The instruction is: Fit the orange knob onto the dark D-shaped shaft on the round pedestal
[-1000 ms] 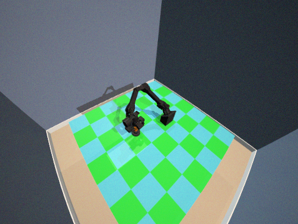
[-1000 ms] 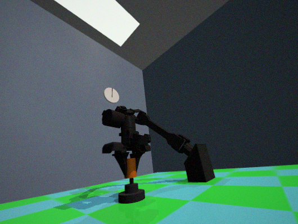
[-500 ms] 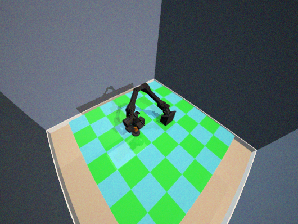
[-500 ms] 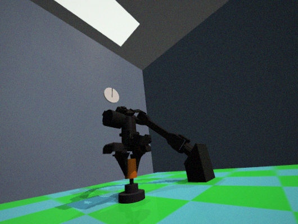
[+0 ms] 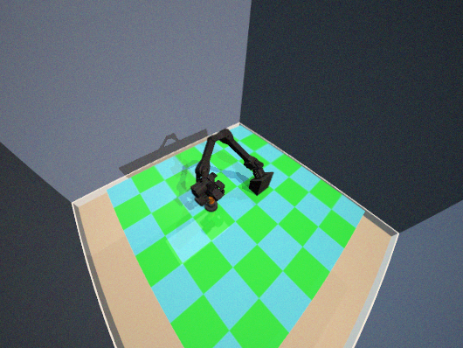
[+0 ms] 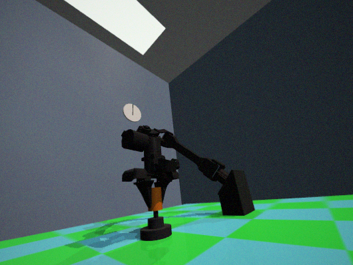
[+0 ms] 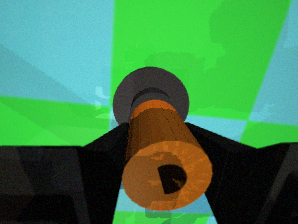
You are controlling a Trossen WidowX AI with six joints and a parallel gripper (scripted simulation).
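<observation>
The orange knob is 20 mm above my gripper tip. Also, from my gripper tip: pedestal 40 mm below.
</observation>
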